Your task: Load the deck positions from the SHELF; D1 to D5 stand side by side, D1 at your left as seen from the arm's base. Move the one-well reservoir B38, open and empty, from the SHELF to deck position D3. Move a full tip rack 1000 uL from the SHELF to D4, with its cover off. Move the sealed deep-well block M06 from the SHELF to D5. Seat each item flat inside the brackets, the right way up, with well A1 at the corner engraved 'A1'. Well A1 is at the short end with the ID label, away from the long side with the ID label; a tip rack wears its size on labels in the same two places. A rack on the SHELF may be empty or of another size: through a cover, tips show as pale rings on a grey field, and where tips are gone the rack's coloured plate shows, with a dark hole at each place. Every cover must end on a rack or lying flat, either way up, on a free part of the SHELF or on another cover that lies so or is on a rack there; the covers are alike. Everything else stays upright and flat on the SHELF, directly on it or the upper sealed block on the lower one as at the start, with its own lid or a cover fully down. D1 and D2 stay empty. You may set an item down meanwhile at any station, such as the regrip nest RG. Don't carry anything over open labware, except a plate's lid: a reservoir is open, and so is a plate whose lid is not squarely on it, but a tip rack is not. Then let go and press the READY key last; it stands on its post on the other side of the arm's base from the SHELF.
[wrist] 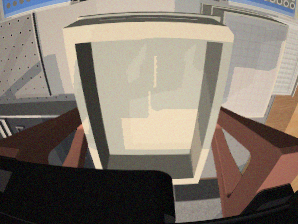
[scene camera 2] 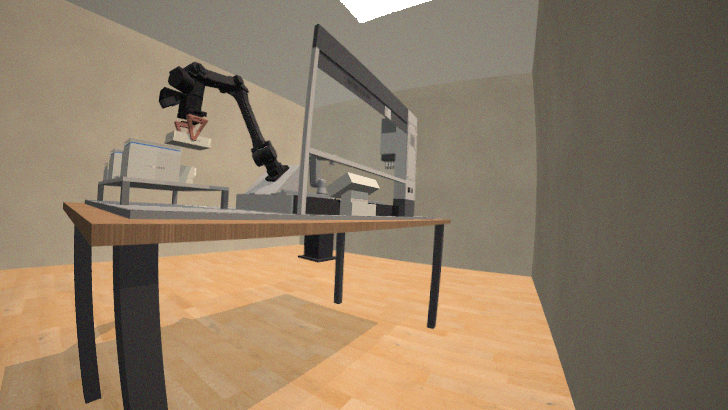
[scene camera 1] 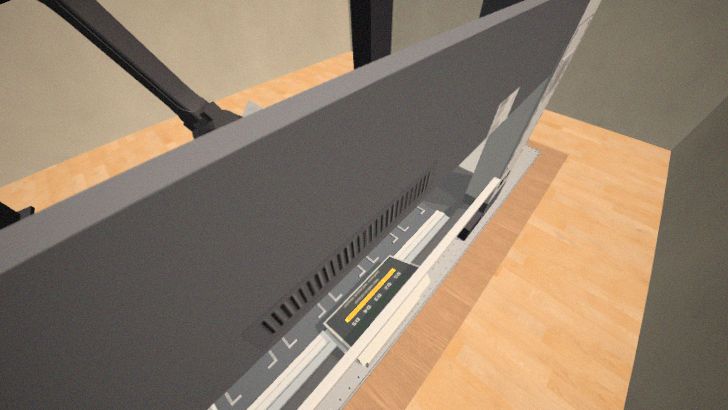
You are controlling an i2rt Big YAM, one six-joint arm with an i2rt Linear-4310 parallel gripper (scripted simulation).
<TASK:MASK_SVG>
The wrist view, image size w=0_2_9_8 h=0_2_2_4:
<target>my gripper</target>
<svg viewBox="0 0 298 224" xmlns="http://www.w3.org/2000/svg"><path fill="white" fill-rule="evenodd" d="M298 138L243 117L221 106L211 147L223 218L175 223L173 183L169 174L158 170L84 168L88 142L77 107L58 117L0 140L0 224L298 224L298 190L294 193L291 187L292 181L298 175ZM77 129L63 165L50 165L48 162L49 153ZM222 128L250 152L251 161L243 176L230 153Z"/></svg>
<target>pale sealed deep-well block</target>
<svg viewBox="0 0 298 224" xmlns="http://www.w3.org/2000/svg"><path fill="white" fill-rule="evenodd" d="M210 5L210 15L219 16L221 19L220 23L228 26L234 34L231 61L221 106L243 117L264 117L280 69L289 25L274 20L269 16Z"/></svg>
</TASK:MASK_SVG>
